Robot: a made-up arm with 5 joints.
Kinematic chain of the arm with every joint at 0, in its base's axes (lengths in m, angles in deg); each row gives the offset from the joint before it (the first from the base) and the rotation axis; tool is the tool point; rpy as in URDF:
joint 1: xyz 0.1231 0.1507 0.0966 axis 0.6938 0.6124 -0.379
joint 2: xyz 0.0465 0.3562 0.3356 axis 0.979 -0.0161 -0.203
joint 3: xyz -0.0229 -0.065 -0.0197 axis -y
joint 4: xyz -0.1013 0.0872 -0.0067 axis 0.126 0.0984 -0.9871
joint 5: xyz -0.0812 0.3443 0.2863 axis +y
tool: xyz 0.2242 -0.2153 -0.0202 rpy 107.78 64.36 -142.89
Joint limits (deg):
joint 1: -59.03..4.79
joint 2: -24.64..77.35
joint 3: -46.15..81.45
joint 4: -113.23..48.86
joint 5: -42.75..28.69
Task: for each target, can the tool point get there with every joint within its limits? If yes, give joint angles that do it. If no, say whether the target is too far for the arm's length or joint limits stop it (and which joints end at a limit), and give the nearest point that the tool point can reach.
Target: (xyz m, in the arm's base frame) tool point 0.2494 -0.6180 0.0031
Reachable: no: joint limits stop it (at a limit: joint 1, joint 2, joint 4, joint 5) | nearest point 0.2582 0.1008 0.4775 | short by 0.861 m
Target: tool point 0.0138 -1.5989 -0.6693
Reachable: no: too far | nearest point -0.2121 0.1226 -0.2091 | short by 1.796 m
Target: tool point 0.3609 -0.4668 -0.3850
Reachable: no: joint limits stop it (at a limit: joint 1, joint 2, joint 3, joint 4) | nearest point -0.1675 0.1594 -0.2196 | short by 0.836 m
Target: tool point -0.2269 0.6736 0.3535
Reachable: yes | joints -46.74 13.14 22.03 34.73 -3.18
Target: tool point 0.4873 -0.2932 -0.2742
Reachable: no: joint limits stop it (at a limit: joint 1, joint 2, joint 3, joint 4) | nearest point -0.0916 0.2301 -0.2006 | short by 0.784 m
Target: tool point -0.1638 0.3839 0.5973
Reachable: yes | joints -7.67 56.29 51.79 32.31 -30.01
